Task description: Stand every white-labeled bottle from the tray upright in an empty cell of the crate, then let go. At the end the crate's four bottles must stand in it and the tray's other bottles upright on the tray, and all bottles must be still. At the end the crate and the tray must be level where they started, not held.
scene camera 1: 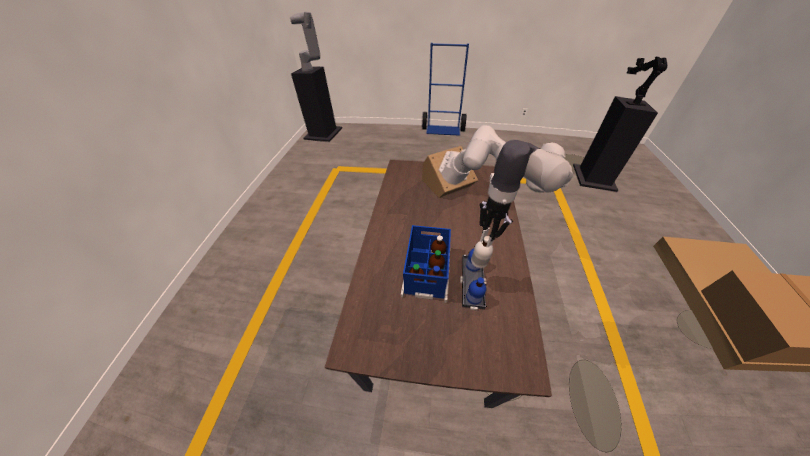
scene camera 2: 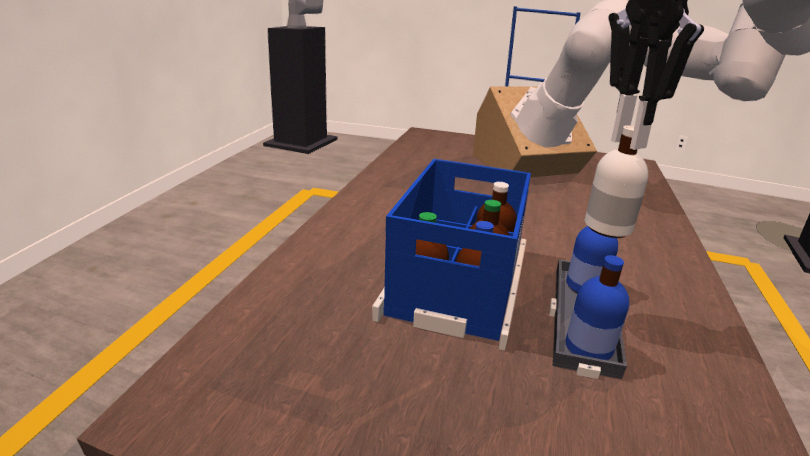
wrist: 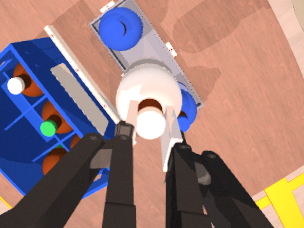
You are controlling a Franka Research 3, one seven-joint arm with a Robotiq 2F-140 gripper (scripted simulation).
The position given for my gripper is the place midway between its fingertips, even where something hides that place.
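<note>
My gripper (scene camera 2: 628, 144), (scene camera 1: 486, 242), (wrist: 149, 116). White-labeled bottle (scene camera 2: 621, 176), (wrist: 149, 80). Blue crate (scene camera 2: 477, 293).
</note>
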